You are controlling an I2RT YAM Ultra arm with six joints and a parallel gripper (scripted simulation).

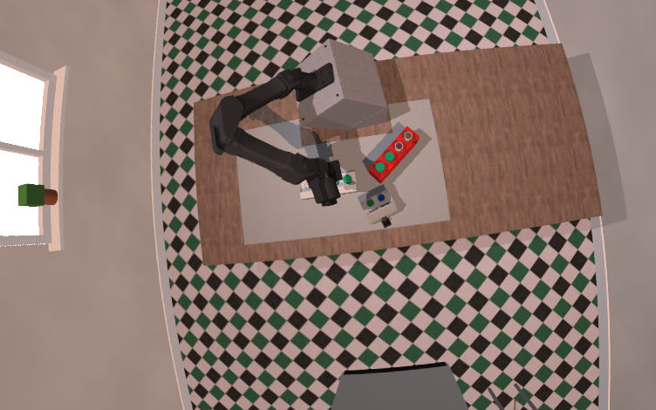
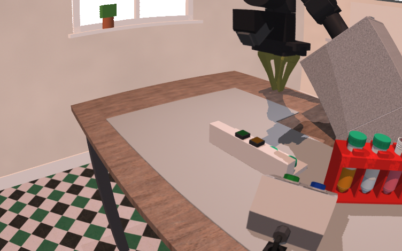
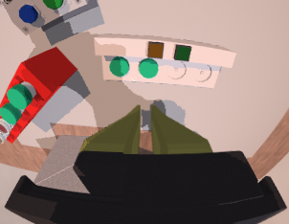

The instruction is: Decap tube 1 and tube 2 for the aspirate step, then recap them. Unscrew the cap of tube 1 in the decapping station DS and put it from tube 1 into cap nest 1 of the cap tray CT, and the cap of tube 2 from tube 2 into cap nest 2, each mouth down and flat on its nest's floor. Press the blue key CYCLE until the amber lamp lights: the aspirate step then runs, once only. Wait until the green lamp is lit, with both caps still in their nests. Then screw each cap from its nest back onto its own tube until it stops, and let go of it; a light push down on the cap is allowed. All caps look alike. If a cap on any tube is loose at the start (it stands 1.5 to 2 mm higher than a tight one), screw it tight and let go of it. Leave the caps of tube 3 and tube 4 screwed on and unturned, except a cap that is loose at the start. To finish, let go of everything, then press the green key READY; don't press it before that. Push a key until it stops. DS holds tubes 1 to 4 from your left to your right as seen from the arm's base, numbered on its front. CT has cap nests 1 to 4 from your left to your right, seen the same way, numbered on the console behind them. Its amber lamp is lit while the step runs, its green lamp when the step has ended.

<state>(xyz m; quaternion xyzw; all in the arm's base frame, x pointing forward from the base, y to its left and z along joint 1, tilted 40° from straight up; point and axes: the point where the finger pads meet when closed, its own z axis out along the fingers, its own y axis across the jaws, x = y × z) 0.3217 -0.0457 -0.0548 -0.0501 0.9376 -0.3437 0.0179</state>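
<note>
Right now my hand is 10 cm short of the green key, 12 cm to the right of it and 9 cm above it. Round my hand: key box: 11 cm ahead, 15 cm to the left, 10 cm below; then blue key: 9 cm ahead, 17 cm to the left, 9 cm below.
</note>
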